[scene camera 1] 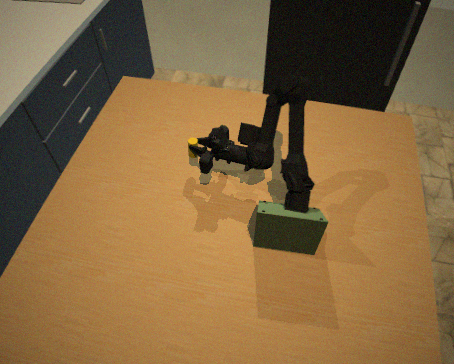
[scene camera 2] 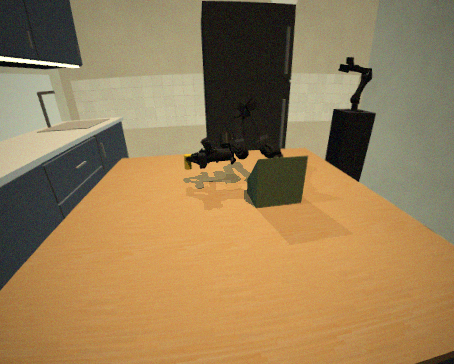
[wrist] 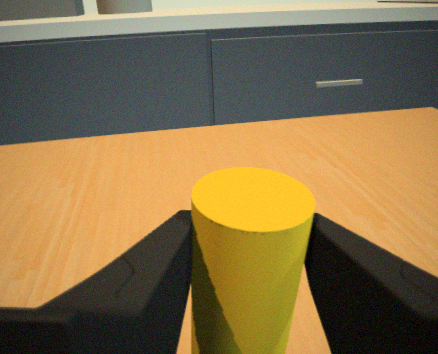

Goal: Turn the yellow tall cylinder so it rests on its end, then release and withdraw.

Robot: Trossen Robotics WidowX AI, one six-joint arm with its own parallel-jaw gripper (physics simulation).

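Observation:
The yellow tall cylinder [scene camera 1: 192, 142] [scene camera 2: 187, 162] [wrist: 248, 280] is upright, with its flat round top facing up in the wrist view. My gripper [scene camera 1: 194, 146] [scene camera 2: 189, 159] [wrist: 247, 225] is shut on it, one dark finger on each side near its upper part, and the arm reaches nearly level to the left. The cylinder is over the far left part of the wooden table [scene camera 1: 150, 280] [scene camera 2: 200, 290] [wrist: 100, 190]. Its lower end is out of frame in the wrist view, and the scene views are too coarse to tell whether it touches the table.
A green wedge-shaped block [scene camera 1: 287, 232] [scene camera 2: 280, 182] stands on the table by the arm's lower end. Blue cabinets [scene camera 1: 50, 110] [scene camera 2: 80, 172] [wrist: 110, 90] run past the table's left side. A black fridge [scene camera 1: 340, 50] [scene camera 2: 245, 65] stands behind the far edge.

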